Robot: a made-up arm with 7 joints.
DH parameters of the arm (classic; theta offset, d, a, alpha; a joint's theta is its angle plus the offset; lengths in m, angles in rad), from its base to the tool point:
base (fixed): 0 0.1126 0 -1.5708
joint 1: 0 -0.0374 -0.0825 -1.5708
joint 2: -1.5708 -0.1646 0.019 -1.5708
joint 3: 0 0.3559 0.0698 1.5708
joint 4: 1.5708 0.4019 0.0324 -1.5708
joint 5: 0 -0.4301 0.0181 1.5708
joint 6: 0.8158 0 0.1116 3.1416
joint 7: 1.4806 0 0.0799 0
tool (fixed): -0.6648 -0.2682 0 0
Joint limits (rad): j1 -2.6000..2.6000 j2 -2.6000..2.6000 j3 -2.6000..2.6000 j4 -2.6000..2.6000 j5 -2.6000..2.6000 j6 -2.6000..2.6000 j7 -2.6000..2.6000
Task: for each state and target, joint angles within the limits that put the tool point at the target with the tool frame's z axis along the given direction. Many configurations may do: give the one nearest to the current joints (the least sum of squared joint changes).
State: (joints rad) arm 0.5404 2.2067 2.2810 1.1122 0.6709 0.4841 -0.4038
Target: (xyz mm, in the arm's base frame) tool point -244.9 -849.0 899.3 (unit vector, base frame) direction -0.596 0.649 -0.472
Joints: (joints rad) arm 0.2685 2.5223 2.2448 0.8958 0.0173 0.1043 -0.2379
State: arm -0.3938 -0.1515 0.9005 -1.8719 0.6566 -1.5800 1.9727
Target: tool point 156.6 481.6 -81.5 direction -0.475 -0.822 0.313
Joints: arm -0.4698 0.4301 0.8732 -2.0260 0.1982 -1.4340 2.0085
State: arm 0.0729 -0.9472 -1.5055 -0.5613 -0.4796 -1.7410 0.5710
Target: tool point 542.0 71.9 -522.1 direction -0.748 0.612 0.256
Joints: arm 0.2771 -1.1002 -1.5548 0.1372 -0.1905 -1.5536 0.2648
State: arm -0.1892 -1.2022 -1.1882 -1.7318 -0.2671 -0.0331 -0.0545
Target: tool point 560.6 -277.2 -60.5 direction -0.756 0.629 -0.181
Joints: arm -0.3485 -0.9401 -1.3989 -1.0087 -0.0987 0.0985 -0.1978
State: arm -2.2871 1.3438 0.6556 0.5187 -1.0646 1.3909 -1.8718
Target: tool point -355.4 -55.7 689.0 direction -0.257 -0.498 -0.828
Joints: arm -2.3470 1.2190 0.5273 0.2903 -0.3472 1.4832 -1.9010
